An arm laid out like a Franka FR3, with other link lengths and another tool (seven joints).
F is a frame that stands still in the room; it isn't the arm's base.
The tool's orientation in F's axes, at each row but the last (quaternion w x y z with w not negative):
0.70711, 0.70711, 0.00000, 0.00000
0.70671, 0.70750, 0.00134, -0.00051
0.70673, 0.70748, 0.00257, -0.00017
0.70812, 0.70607, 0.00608, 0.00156
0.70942, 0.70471, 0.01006, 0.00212
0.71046, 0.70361, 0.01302, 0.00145
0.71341, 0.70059, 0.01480, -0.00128
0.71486, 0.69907, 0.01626, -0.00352
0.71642, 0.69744, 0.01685, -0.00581
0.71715, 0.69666, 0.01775, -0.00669
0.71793, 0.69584, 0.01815, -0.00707
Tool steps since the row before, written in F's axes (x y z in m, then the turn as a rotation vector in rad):
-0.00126, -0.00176, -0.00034, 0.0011, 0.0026, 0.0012
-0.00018, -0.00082, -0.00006, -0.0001, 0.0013, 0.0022
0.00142, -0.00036, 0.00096, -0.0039, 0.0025, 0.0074
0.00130, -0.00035, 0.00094, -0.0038, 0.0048, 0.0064
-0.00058, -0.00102, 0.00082, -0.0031, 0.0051, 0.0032
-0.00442, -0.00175, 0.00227, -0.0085, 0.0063, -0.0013
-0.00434, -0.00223, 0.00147, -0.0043, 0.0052, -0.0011
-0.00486, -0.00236, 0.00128, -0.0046, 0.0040, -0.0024
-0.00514, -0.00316, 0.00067, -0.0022, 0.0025, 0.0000
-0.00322, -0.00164, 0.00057, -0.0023, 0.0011, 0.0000
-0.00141, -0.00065, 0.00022, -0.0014, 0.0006, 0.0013
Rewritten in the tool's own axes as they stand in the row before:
-0.00126, -0.00034, 0.00176, 0.0011, 0.0012, -0.0026
-0.00018, -0.00006, 0.00082, -0.0001, 0.0022, -0.0013
0.00142, 0.00097, 0.00036, -0.0039, 0.0074, -0.0025
0.00129, 0.00095, 0.00037, -0.0038, 0.0064, -0.0048
-0.00061, 0.00081, 0.00102, -0.0030, 0.0032, -0.0051
-0.00449, 0.00218, 0.00168, -0.0083, -0.0014, -0.0065
-0.00441, 0.00133, 0.00217, -0.0042, -0.0011, -0.0053
-0.00494, 0.00109, 0.00230, -0.0045, -0.0024, -0.0041
-0.00521, 0.00042, 0.00309, -0.0022, 0.0000, -0.0025
-0.00326, 0.00041, 0.00160, -0.0023, 0.0000, -0.0011
-0.00143, 0.00015, 0.00063, -0.0014, 0.0013, -0.0006

